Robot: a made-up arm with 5 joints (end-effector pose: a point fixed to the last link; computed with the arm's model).
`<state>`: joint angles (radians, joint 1 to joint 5).
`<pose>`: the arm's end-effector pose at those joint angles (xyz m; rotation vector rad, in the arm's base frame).
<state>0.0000 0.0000 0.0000 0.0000 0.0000</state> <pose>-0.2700 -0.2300 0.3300 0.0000 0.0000 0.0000</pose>
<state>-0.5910 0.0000 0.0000 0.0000 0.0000</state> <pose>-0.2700 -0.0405 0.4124 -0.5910 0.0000 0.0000</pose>
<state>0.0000 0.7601 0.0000 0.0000 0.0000</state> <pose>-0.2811 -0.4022 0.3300 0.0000 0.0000 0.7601</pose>
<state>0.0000 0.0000 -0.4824 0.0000 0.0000</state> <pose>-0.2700 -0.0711 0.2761 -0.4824 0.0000 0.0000</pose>
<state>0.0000 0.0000 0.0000 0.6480 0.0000</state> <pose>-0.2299 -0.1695 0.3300 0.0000 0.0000 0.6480</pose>
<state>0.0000 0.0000 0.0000 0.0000 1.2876</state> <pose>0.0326 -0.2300 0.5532 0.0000 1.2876 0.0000</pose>
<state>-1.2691 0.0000 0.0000 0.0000 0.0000</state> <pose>-0.2700 0.1895 0.3598 -1.2691 0.0000 0.0000</pose>
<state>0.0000 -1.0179 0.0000 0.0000 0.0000</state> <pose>-0.0852 -0.0988 0.3300 0.0000 0.0000 -1.0179</pose>
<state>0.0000 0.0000 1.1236 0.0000 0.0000</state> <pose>-0.2700 -0.5626 0.1584 1.1236 0.0000 0.0000</pose>
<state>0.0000 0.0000 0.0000 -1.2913 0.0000</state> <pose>-0.4072 -0.2321 0.3300 0.0000 0.0000 -1.2913</pose>
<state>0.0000 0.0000 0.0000 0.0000 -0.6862</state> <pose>-0.2591 -0.2300 0.1196 0.0000 -0.6862 0.0000</pose>
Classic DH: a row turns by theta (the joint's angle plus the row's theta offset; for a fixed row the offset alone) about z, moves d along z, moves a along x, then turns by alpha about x. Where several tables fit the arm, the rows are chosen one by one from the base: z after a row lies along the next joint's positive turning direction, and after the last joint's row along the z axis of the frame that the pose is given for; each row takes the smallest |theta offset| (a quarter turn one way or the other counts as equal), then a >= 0, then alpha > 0; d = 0 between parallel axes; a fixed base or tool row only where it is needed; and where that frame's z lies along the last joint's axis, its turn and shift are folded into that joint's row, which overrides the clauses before.
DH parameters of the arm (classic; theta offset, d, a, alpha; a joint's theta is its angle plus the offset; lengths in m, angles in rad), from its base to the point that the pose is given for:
base (fixed): 1.5708 0.06 0 1.5708
joint 1: 0 -0.06 -0.33 -1.5708
joint 2: 0 -0.08 0.07 1.5708
joint 3: 0 -0.28 0.12 -1.5708
joint 4: -1.5708 0.26 0.37 -1.5708
joint 5: 0 -0.09 -0.3 1.5708
tool (fixed): 0 0.09 0 0

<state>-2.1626 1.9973 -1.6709 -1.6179 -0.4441</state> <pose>-0.1561 0.3001 0.8018 -0.8446 -0.8183 1.9934</pose>
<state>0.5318 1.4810 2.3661 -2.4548 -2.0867</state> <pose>-0.2855 -0.7971 -0.5366 -0.1688 0.1582 0.5058</pose>
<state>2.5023 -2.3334 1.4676 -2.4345 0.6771</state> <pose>-0.0423 -0.2815 0.2240 0.4973 -0.4102 0.4542</pose>
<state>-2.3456 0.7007 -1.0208 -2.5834 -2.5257</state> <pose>-0.6935 0.5888 0.6418 -0.0619 1.0452 -1.0829</pose>
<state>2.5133 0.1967 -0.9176 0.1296 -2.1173</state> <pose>0.0959 0.2717 0.0810 1.0318 -1.8723 -1.6608</pose>
